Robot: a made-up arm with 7 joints. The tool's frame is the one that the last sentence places.
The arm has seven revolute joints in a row. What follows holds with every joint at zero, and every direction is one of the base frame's. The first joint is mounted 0.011 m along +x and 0.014 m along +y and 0.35 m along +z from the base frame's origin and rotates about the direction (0, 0.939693, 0.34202). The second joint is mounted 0.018 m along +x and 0.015 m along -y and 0.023 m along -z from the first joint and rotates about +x. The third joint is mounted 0.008 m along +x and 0.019 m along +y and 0.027 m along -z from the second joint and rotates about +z. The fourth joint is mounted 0.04 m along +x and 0.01 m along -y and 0.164 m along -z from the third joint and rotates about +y. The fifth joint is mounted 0.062 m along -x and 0.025 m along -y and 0.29 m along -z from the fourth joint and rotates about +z. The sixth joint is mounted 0.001 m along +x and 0.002 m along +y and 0.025 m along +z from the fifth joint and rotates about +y. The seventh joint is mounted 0.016 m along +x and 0.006 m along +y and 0.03 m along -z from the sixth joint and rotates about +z. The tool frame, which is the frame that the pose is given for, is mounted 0.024 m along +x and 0.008 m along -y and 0.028 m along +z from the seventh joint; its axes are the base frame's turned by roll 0.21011, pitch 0.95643 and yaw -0.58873 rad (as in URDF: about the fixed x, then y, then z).
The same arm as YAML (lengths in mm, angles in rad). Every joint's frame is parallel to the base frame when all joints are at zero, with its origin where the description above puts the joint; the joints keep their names.
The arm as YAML. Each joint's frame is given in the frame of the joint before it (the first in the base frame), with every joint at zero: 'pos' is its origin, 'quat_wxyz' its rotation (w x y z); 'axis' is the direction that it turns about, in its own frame. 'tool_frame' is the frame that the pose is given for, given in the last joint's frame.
length_unit: mm
angle_unit: rad
joints:
  - joint: joint 1
    pos: [11.0, 14.0, 350.0]
    quat_wxyz: [1.0, 0.0, 0.0, 0.0]
    axis: [0.0, 0.9397, 0.342]
  - joint: joint 2
    pos: [18.0, -15.0, -23.0]
    quat_wxyz: [1.0, 0.0, 0.0, 0.0]
    axis: "+x"
  - joint: joint 3
    pos: [8.0, 19.0, -27.0]
    quat_wxyz: [1.0, 0.0, 0.0, 0.0]
    axis: "+z"
  - joint: joint 4
    pos: [40.0, -10.0, -164.0]
    quat_wxyz: [1.0, 0.0, 0.0, 0.0]
    axis: "+y"
  - joint: joint 5
    pos: [-62.0, -25.0, -290.0]
    quat_wxyz: [1.0, 0.0, 0.0, 0.0]
    axis: "+z"
  - joint: joint 6
    pos: [1.0, 2.0, 25.0]
    quat_wxyz: [1.0, 0.0, 0.0, 0.0]
    axis: "+y"
  - joint: joint 7
    pos: [16.0, 6.0, -30.0]
    quat_wxyz: [1.0, 0.0, 0.0, 0.0]
    axis: "+z"
tool_frame:
  pos: [24.0, -8.0, 28.0]
  quat_wxyz: [0.830945, 0.221875, 0.410962, -0.302346]

